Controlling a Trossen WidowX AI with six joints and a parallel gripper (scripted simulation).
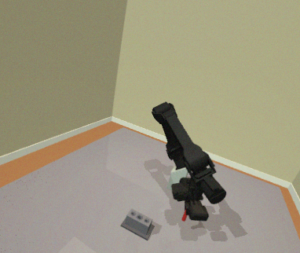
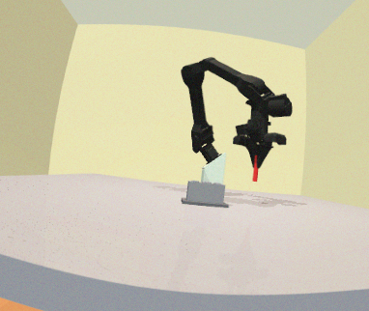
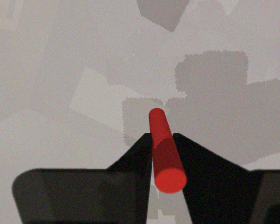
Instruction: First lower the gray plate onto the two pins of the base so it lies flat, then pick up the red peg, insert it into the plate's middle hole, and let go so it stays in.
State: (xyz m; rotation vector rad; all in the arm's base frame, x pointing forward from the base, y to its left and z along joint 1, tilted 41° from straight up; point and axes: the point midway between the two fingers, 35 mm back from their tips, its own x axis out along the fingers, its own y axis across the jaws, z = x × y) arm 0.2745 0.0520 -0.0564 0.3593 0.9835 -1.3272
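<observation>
Right now my gripper tip is 60 mm short of the gray plate, 160 mm to the left of it and 70 mm above it. The rest, counted from my gripper tip: pin base (60 mm ahead, 160 mm to the right, 110 mm below); red peg (right at my gripper tip).
</observation>
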